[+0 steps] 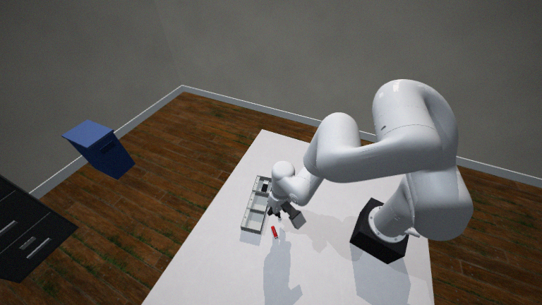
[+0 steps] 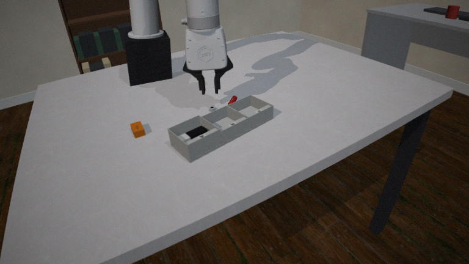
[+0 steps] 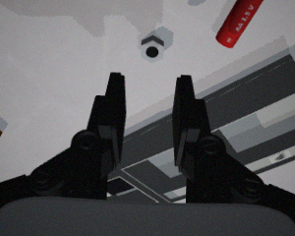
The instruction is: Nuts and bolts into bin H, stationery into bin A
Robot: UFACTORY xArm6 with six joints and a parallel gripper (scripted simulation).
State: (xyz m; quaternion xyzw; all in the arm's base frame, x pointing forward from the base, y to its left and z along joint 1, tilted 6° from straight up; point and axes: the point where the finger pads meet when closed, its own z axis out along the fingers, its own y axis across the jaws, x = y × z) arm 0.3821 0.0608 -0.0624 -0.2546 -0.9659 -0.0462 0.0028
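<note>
The hex nut lies 70 mm below my hand. Round my hand: grey three-compartment bin row (110 mm ahead, 50 mm below, 20 mm to the right); black block (120 mm ahead, 110 mm to the right, 50 mm below); red cylindrical marker (70 mm to the left, 70 mm below).
</note>
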